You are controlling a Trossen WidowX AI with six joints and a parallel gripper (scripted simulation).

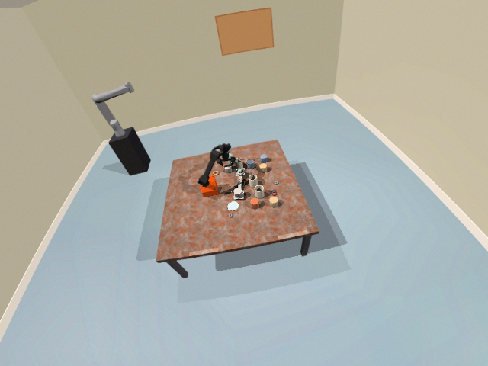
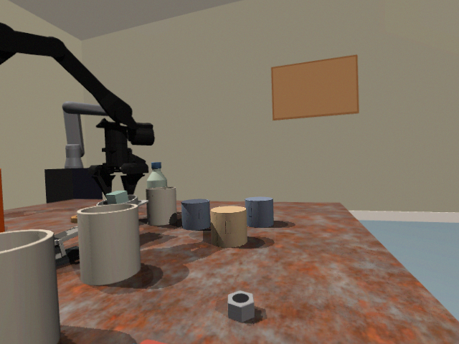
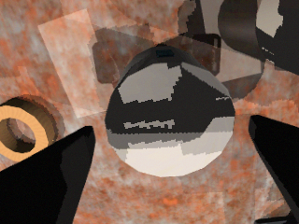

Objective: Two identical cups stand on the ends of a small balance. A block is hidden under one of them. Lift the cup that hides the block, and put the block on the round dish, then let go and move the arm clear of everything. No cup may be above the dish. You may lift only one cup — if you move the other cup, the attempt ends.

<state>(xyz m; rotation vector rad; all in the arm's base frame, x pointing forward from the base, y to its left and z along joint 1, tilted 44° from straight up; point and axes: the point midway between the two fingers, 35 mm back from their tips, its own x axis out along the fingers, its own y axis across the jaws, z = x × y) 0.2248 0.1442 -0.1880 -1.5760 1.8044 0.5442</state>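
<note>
The pale blue round dish lies 480 mm to the right of my gripper tip, 60 mm below it and 10 mm behind it. Also, from my gripper tip: bottle (130 mm to the left, 50 mm above, 40 mm ahead).
</note>
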